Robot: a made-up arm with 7 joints.
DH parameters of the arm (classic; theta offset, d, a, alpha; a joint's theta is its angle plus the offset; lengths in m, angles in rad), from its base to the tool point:
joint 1: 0 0.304 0 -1.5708
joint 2: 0 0 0 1.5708
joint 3: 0 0.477 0.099 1.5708
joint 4: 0 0 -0.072 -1.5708
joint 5: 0 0.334 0 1.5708
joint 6: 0 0 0.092 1.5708
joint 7: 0 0 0 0
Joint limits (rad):
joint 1: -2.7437..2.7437
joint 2: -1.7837..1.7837
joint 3: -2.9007..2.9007
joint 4: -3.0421..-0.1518
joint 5: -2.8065..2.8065
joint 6: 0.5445..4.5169
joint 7: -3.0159..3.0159
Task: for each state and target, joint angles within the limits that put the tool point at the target. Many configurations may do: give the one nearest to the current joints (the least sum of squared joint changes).
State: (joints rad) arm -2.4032 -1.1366 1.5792 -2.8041 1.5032 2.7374 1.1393
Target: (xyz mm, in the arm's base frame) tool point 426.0 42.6 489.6
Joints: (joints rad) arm -1.9430 -1.2400 1.5052 -2.4741 1.4467 2.8375 1.1393
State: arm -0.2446 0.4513 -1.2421 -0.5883 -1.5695 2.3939 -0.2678
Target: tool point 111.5 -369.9 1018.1
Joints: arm -0.2564 0.0052 -1.2575 -1.0113 -1.7574 2.8564 -0.2678
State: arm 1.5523 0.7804 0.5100 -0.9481 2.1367 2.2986 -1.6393
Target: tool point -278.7 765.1 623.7
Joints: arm 1.7238 0.8013 0.5771 -0.7950 2.1129 2.1753 -1.6393
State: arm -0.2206 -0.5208 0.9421 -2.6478 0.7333 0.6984 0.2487
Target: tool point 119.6 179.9 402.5
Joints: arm -0.3029 -0.1746 1.0440 -2.9219 0.7458 0.9168 0.2487
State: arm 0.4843 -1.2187 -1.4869 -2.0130 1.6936 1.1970 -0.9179
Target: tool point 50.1 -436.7 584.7
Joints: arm 0.4474 -1.1350 -1.2178 -2.3173 1.6603 1.1402 -0.9179
